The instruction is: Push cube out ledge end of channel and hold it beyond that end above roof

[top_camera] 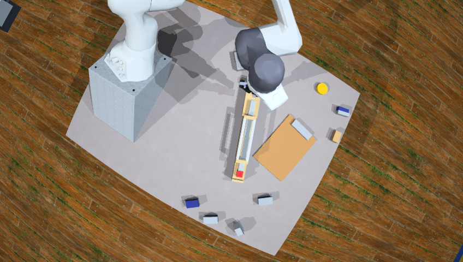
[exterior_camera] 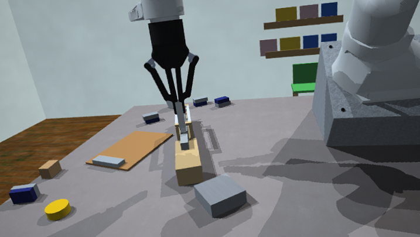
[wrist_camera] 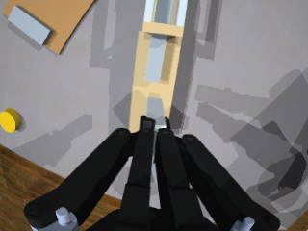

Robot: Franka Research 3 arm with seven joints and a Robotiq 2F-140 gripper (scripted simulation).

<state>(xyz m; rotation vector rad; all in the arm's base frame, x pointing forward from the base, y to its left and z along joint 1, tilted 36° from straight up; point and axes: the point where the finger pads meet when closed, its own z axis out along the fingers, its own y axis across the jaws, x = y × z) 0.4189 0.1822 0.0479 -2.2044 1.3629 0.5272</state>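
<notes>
My hand is 280 mm to the left of the red cube, 130 mm short of it and 90 mm above it. Round my hand: tan block (400 mm ahead, 140 mm below, 90 mm to the left); grey block (140 mm below, 120 mm to the left, 120 mm behind); yellow disc (230 mm ahead, 220 mm to the left, 140 mm below).
</notes>
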